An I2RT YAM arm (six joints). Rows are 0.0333 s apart.
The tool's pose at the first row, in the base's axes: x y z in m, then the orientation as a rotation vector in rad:
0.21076, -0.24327, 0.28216, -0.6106, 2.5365, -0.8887
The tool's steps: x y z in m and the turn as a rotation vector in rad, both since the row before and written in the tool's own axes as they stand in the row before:
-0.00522, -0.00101, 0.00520, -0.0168, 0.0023, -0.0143
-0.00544, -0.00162, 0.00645, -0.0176, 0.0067, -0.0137
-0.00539, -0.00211, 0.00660, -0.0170, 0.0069, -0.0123
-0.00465, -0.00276, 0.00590, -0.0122, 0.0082, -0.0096
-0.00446, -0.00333, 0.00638, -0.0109, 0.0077, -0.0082
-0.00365, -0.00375, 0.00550, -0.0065, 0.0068, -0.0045
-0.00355, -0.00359, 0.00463, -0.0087, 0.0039, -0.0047
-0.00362, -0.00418, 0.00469, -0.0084, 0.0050, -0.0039
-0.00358, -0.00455, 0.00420, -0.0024, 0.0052, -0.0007
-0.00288, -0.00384, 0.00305, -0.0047, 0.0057, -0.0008
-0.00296, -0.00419, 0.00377, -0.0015, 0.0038, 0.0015
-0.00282, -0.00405, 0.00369, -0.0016, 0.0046, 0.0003
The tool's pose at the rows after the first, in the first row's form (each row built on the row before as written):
0.21789, -0.24384, 0.28013, -0.6340, 2.5471, -0.8743
0.22595, -0.24522, 0.27749, -0.6556, 2.5620, -0.8609
0.23415, -0.24695, 0.27487, -0.6752, 2.5767, -0.8477
0.24159, -0.24913, 0.27289, -0.6896, 2.5899, -0.8401
0.24926, -0.25200, 0.27073, -0.7019, 2.6021, -0.8333
0.25600, -0.25518, 0.26927, -0.7082, 2.6113, -0.8303
0.26221, -0.25790, 0.26831, -0.7160, 2.6192, -0.8230
0.26872, -0.26101, 0.26759, -0.7224, 2.6280, -0.8164
0.27513, -0.26418, 0.26740, -0.7228, 2.6339, -0.8165
0.28021, -0.26672, 0.26759, -0.7238, 2.6416, -0.8140
0.28578, -0.26980, 0.26738, -0.7213, 2.6461, -0.8139
0.29114, -0.27284, 0.26712, -0.7203, 2.6512, -0.8144

